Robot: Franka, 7 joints.
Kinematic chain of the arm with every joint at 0, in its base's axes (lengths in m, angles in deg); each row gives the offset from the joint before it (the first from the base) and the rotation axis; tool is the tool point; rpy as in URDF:
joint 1: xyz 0 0 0.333 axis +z
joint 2: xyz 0 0 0 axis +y
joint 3: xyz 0 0 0.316 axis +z
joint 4: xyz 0.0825 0 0 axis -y
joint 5: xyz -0.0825 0 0.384 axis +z
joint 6: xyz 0 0 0 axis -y
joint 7: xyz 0.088 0 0 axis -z
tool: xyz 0 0 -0.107 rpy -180 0 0
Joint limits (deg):
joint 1: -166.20..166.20
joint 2: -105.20..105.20
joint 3: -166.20..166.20
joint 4: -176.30..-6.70
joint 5: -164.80..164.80
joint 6: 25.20..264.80
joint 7: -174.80..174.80
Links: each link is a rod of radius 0.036 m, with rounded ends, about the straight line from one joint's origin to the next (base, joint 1, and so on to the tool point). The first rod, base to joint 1, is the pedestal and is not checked.
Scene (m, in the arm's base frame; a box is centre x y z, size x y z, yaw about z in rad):
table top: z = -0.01
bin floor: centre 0.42 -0.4 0 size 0.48 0.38 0.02 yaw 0.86
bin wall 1: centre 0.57 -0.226 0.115 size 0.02 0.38 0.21 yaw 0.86
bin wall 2: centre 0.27 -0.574 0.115 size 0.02 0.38 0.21 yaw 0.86
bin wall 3: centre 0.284 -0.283 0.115 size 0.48 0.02 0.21 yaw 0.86
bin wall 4: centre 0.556 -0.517 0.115 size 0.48 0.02 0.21 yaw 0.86
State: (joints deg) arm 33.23 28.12 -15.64 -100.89 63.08 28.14 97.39
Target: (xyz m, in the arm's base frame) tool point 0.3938 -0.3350 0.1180
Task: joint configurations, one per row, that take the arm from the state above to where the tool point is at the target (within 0.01 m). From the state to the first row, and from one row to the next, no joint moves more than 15 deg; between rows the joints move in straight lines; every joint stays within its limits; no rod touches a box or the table.
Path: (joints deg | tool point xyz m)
1: 18.61 30.05 -27.19 -100.98 62.01 31.07 97.39 | 0.5059 0.0770 0.3562
2: 3.98 31.99 -38.75 -101.07 60.95 33.99 97.39 | 0.4948 -0.1409 0.3462
3: -10.64 33.92 -50.30 -101.16 59.88 36.92 97.39 | 0.3938 -0.3350 0.3477
4: -11.94 46.59 -47.31 -99.49 61.99 43.60 97.39 | 0.4071 -0.3383 0.2354
5: -13.24 59.27 -44.32 -97.83 64.09 50.28 97.39 | 0.3938 -0.3350 0.1180

